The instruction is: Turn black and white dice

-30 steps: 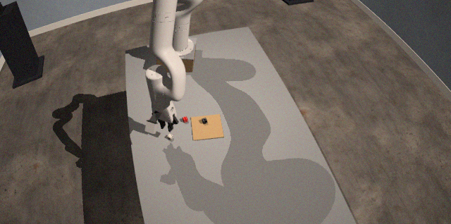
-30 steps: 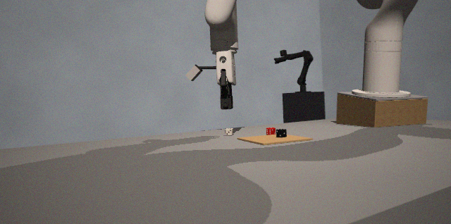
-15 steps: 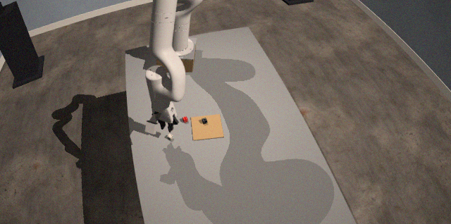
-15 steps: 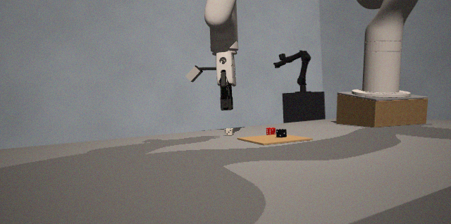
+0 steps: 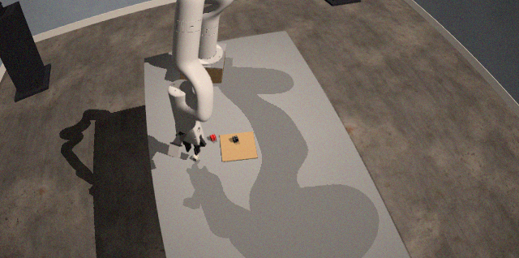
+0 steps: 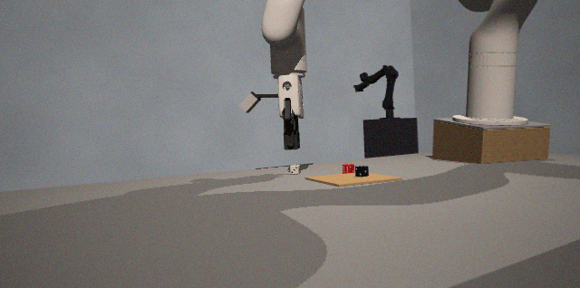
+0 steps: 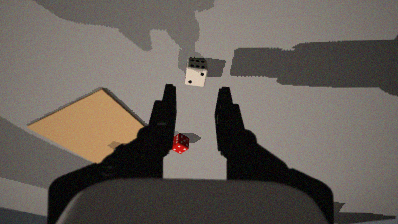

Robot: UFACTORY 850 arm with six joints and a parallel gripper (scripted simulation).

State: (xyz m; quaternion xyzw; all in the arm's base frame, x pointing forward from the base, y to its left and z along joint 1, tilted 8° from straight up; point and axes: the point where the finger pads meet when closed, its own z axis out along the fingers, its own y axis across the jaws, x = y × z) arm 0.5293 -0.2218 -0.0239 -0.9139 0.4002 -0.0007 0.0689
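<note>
The white die lies 7 cm below my hand. The rest, counted from my hand: tan mat 19 cm to the left, 8 cm below; then red die 11 cm to the left, 8 cm behind, 7 cm below; then black die 19 cm to the left, 6 cm below, 3 cm behind.
</note>
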